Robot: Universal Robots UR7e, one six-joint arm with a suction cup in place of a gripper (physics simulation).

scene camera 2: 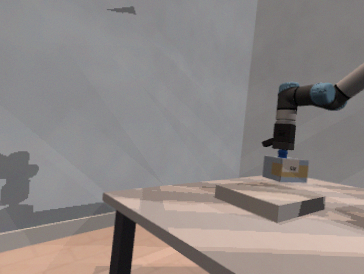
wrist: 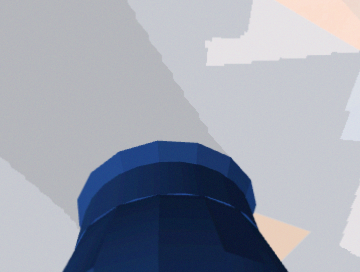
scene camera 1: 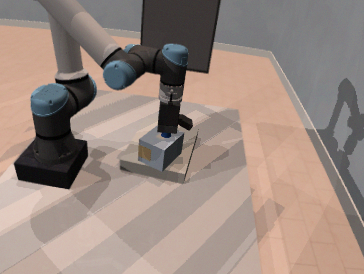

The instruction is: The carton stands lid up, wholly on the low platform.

Observation:
The suction cup (wrist: 162,199) carries a carton (scene camera 1: 154,150); nothing else touches it. A low platform (scene camera 2: 278,203) rests on the table.
The carton is seen too in scene camera 2 (scene camera 2: 291,170) and in the wrist view (wrist: 268,91). The wrist view misses the low platform: it is out of frame.

